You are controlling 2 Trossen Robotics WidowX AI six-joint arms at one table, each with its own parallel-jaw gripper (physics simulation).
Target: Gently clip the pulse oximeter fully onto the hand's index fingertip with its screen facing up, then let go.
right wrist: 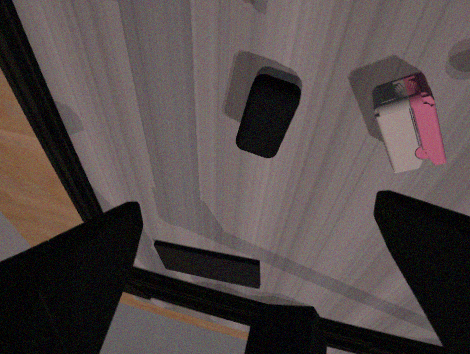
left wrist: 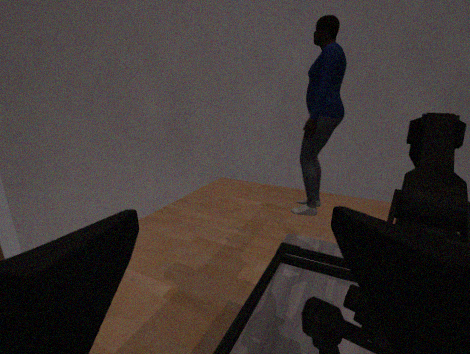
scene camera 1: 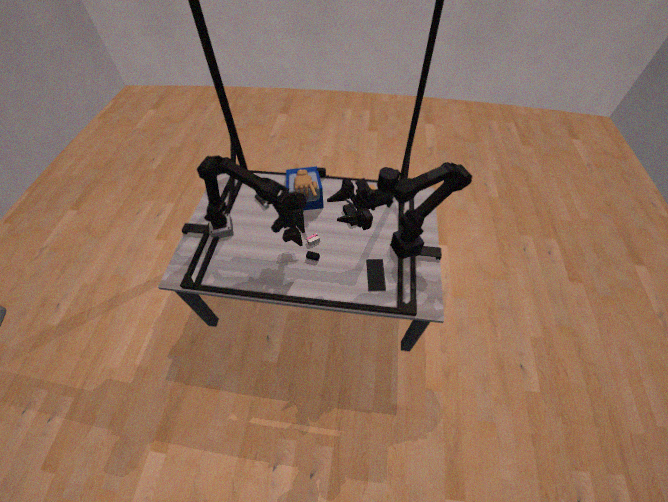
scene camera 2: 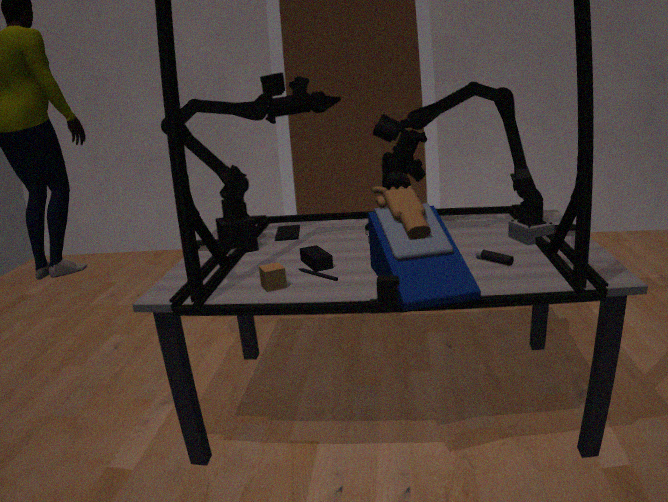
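Where they show: left gripper, fingertip midpoint: [left wrist: 236,218] [scene camera 1: 331,210] [scene camera 2: 334,98]; right gripper, fingertip midpoint: [right wrist: 258,208] [scene camera 1: 302,239]; left arm's base, link origin: [scene camera 1: 408,237] [scene camera 2: 234,218]; right arm's base, link origin: [scene camera 1: 219,223] [scene camera 2: 531,222].
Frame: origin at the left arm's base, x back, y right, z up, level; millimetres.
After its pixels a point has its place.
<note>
The pulse oximeter [scene camera 1: 313,239] {y 189, x -373, z -63 mm} [right wrist: 410,122] {y 198, x -385, z -64 mm}, white with a pink side, lies on the table near mid-table. In the right wrist view it is at upper right, beyond the right-hand finger. The tan hand [scene camera 1: 304,179] {y 422, x -325, z 84 mm} [scene camera 2: 406,206] {y 459, x -318, z 68 mm} lies on a grey pad on the blue wedge [scene camera 1: 318,204] {y 378, x -280, z -59 mm} [scene camera 2: 440,286] {y 657, x -279, z -61 mm}, its index finger extended. My right gripper [right wrist: 258,208] {y 140, x -431, z 31 mm} is open and empty, tilted above the table near the oximeter; in scene camera 2 its tips are hidden behind the hand. My left gripper [left wrist: 236,218] {y 0, x -351, z 324 mm} is open and empty, held high and level, away from the oximeter.
A black rounded block [scene camera 1: 312,255] {y 109, x -406, z -64 mm} [right wrist: 269,115] {y 120, x -412, z -62 mm} lies beside the oximeter. A dark flat slab [scene camera 1: 376,275] {y -75, x -182, z -87 mm} [scene camera 2: 287,232] {y -56, x -177, z -87 mm} [right wrist: 210,267] {y -63, x -182, z -87 mm} lies farther off. A wooden cube [scene camera 2: 272,276] {y 392, x 6, z -59 mm}, black box [scene camera 2: 316,258] {y 324, x -130, z -61 mm}, pen [scene camera 2: 318,274] {y 363, x -118, z -89 mm} and dark cylinder [scene camera 2: 495,257] {y 542, x -526, z -77 mm} flank the wedge.
</note>
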